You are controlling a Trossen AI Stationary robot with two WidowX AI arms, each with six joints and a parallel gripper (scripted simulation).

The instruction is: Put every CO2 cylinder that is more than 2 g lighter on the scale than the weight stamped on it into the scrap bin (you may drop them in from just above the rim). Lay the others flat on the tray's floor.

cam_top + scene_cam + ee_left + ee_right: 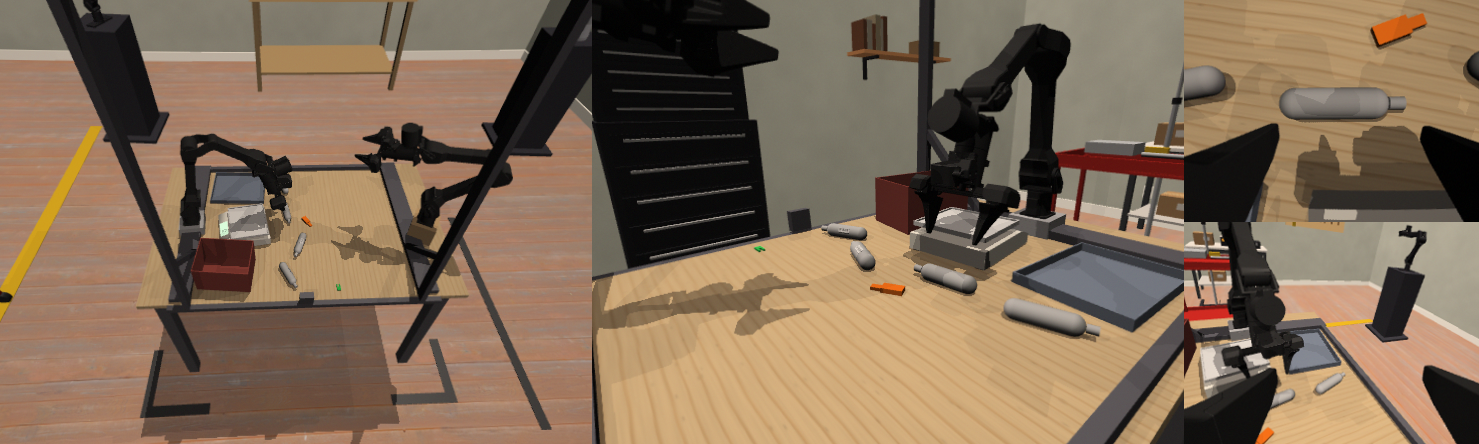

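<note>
The small orange piece lies 12 cm to the right of my left hand, 11 cm below it and 4 cm behind it. From my left hand the other things lie so: grey tray: 20 cm to the left, 16 cm ahead, 11 cm below; small green piece: 35 cm behind, 24 cm to the right, 11 cm below; red scrap bin: 31 cm behind, 18 cm to the left, 8 cm below.
</note>
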